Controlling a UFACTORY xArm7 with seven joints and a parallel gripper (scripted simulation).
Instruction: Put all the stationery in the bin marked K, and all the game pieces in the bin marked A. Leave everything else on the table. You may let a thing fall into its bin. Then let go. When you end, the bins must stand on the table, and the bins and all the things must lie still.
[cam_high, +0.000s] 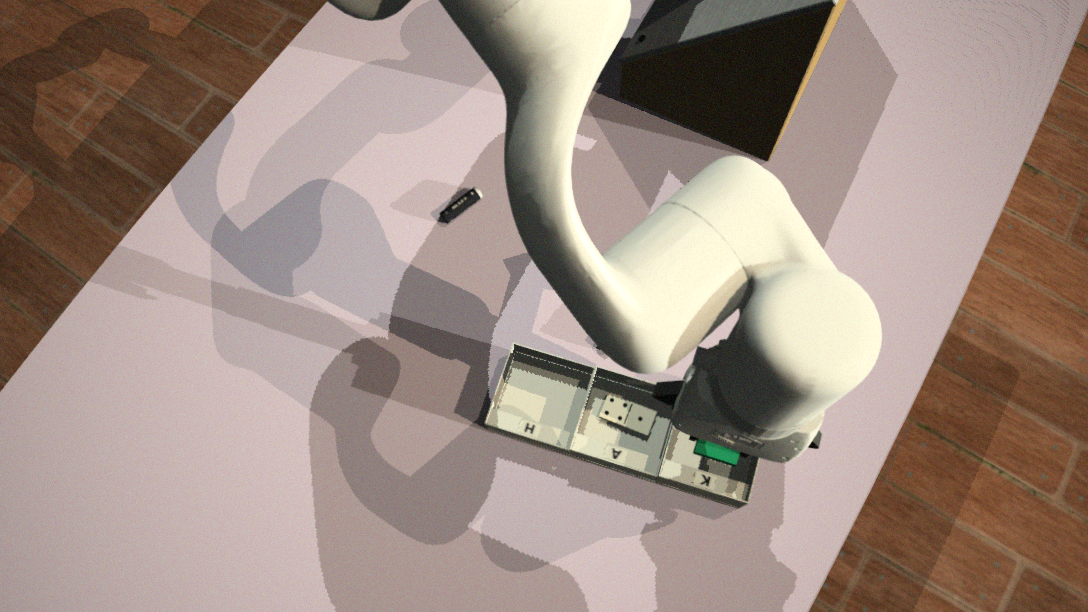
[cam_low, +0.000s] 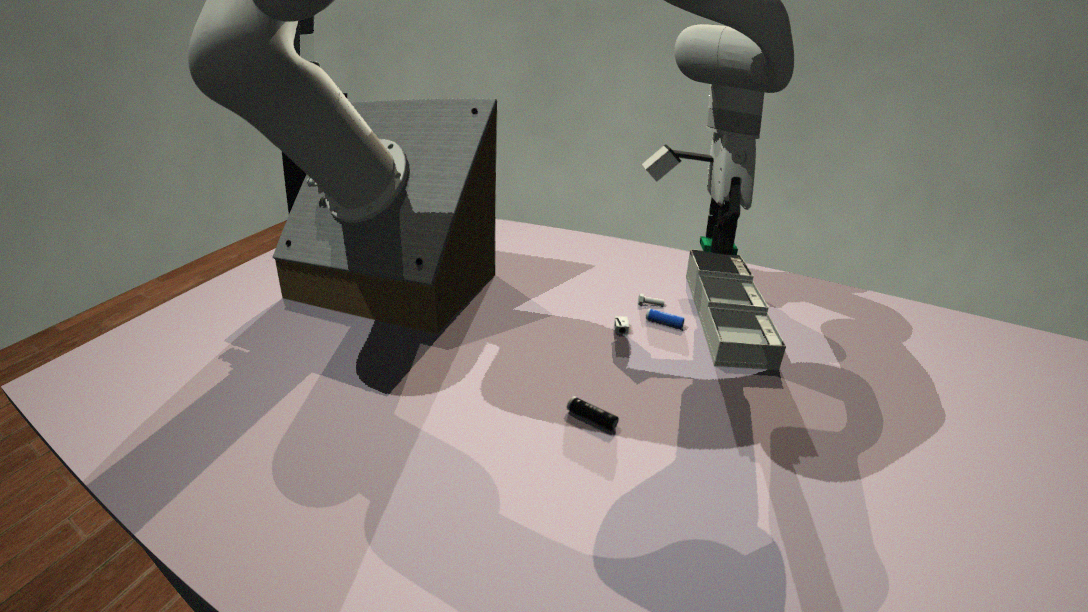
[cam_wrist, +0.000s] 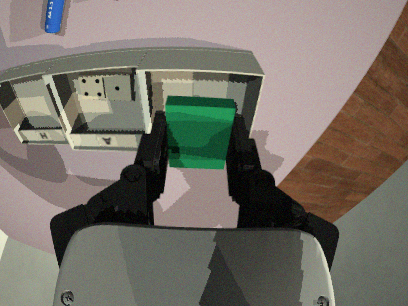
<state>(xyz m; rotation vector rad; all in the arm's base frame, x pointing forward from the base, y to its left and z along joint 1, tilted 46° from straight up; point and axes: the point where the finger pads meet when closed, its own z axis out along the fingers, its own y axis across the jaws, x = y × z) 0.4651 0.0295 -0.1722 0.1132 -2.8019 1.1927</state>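
The white pencil sharpener is 120 mm behind my hand, 160 mm to the right of it and 80 mm below it. From my hand the other things lie so: three-part bin row 20 mm ahead, 80 mm to the right, 60 mm below; then domino 10 mm ahead, 90 mm to the right, 80 mm below; then green block 20 mm below.
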